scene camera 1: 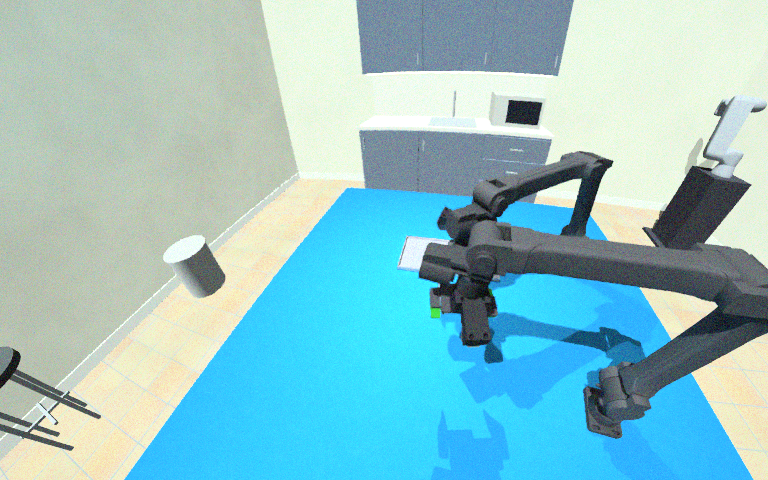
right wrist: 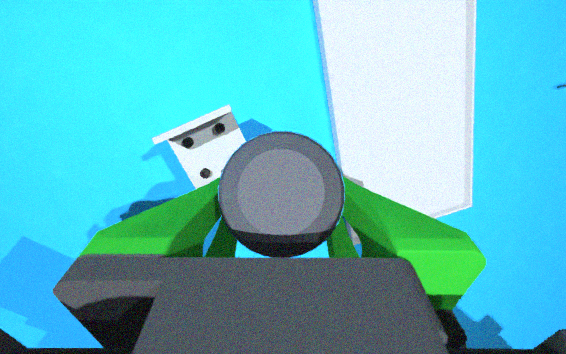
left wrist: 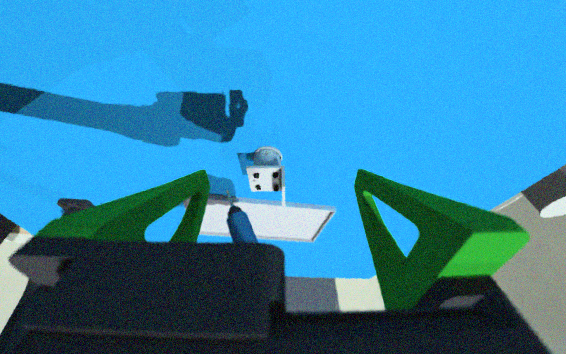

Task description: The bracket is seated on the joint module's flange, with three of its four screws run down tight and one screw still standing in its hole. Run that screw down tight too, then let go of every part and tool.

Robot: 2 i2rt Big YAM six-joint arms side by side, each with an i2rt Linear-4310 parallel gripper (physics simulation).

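Seen in the pictures: left gripper, fingertip midpoint: (scene camera 1: 456, 315) (left wrist: 281, 177); left arm's base at its link origin: (scene camera 1: 600, 412).
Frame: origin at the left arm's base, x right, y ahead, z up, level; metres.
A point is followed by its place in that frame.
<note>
The white bracket (left wrist: 266, 181) {x 0.227, y 0.501, z 0.067 m} (right wrist: 220, 150) {x 0.233, y 0.500, z 0.066 m} sits on the round joint module (left wrist: 268, 156) {x 0.197, y 0.494, z 0.029 m} on the blue mat. Four dark screw heads show on it in the left wrist view; which one stands higher I cannot tell. In the right wrist view three show, and the driver hides the rest. My right gripper (right wrist: 282, 177) {x 0.267, y 0.506, z 0.214 m} is shut on the screwdriver (left wrist: 241, 226) {x 0.259, y 0.468, z 0.153 m} (right wrist: 281, 190) {x 0.254, y 0.519, z 0.273 m}, which has a blue handle and a thin shaft. Its tip is apart from the bracket, to its left in the left wrist view. My left gripper (left wrist: 281, 177) {x 0.021, y 0.455, z 0.238 m} is open and empty, high above the mat. In the scene view the near arm hides the bracket.
A white tray (scene camera 1: 399, 257) {x 0.399, y 0.751, z 0.013 m} (left wrist: 320, 227) {x 0.470, y 0.759, z 0.004 m} (right wrist: 470, 100) {x 0.600, y 0.537, z 0.013 m} lies on the blue mat (scene camera 1: 317, 350) {x -0.100, y 0.843, z 0.000 m} beside the bracket. In the scene view both arms overlap closely, the left one nearer. A grey cylinder (scene camera 1: 201, 271), a stool (scene camera 1: 8, 365) and kitchen cabinets (scene camera 1: 390, 161) stand around the mat.
</note>
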